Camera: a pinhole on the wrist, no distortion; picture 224 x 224 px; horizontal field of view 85.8 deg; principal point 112.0 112.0 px. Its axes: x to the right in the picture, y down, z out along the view. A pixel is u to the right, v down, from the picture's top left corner.
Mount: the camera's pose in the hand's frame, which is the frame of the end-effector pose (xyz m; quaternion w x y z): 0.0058 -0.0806 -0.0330 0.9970 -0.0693 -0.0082 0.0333
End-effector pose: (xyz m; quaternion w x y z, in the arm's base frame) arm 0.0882 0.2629 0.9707 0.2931 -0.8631 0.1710 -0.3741
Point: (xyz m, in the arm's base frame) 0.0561 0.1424 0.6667
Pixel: outside the picture
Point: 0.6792 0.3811 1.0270
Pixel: 204 65
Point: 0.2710 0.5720 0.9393
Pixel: 83 32
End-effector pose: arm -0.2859 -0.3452 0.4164 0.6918 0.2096 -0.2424 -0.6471
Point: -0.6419 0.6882 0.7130
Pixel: outside the picture
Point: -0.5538 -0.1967 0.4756
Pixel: 28 57
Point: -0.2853 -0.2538 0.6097
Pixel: 74 213
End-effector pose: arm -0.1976 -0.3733 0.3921 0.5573 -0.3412 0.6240 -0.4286
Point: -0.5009 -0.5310 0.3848
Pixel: behind the camera
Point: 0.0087 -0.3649 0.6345
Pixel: 30 29
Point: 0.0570 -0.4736 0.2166
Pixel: 162 172
